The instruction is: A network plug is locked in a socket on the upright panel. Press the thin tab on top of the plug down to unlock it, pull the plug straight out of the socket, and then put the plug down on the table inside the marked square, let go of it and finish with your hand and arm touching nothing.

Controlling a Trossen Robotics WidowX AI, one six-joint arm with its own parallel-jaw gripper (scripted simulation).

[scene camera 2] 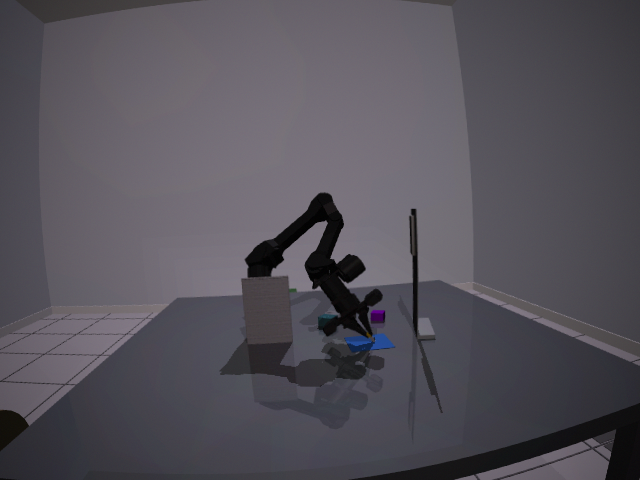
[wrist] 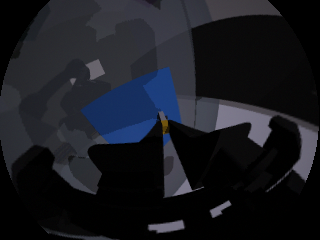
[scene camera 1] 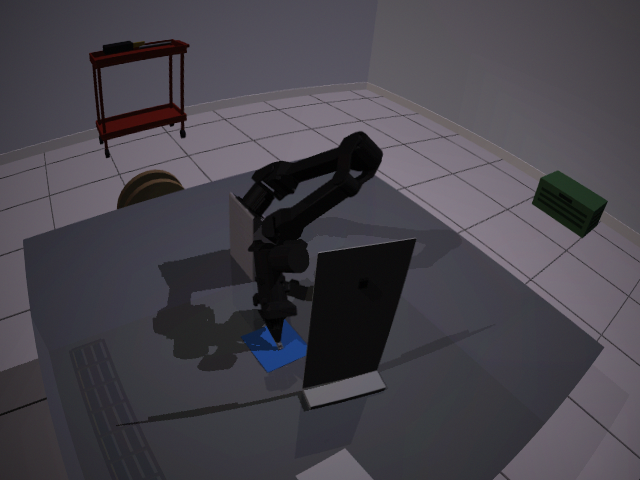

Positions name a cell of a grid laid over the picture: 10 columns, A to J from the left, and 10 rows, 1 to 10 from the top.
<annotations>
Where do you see a blue marked square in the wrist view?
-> D5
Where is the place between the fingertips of my gripper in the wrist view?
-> At F6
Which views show my gripper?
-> Scene camera 2, the wrist view and scene camera 1: all of them.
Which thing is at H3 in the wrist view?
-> An upright dark panel.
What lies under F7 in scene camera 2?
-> My gripper.
</annotations>
